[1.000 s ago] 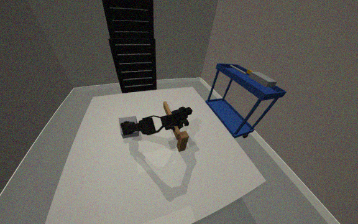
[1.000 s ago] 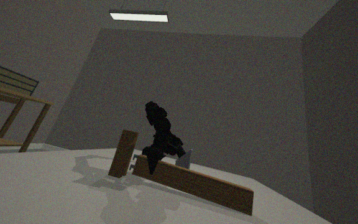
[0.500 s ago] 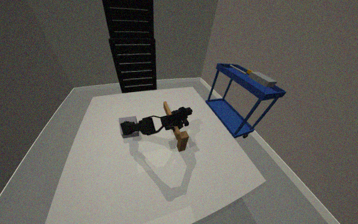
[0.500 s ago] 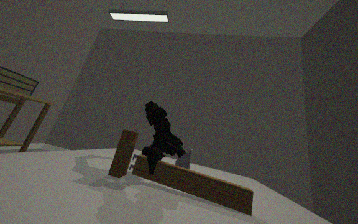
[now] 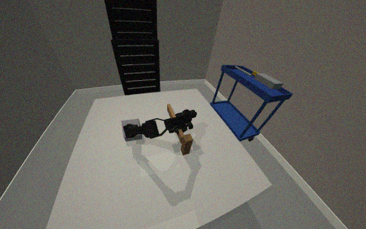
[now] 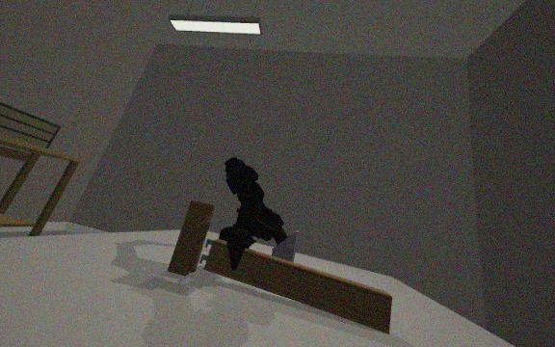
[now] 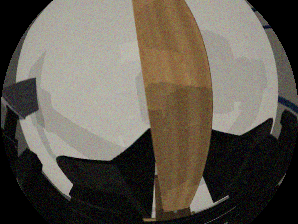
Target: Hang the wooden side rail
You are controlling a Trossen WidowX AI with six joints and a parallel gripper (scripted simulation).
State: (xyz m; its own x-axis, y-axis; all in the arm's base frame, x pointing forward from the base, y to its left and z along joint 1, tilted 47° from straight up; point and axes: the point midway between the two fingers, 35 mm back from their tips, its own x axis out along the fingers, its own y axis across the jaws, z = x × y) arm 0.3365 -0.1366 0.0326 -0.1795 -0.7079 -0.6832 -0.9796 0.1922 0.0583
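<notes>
My gripper tip is 1 cm past the headboard post, 14 cm to the left of it and 4 cm below it.
</notes>
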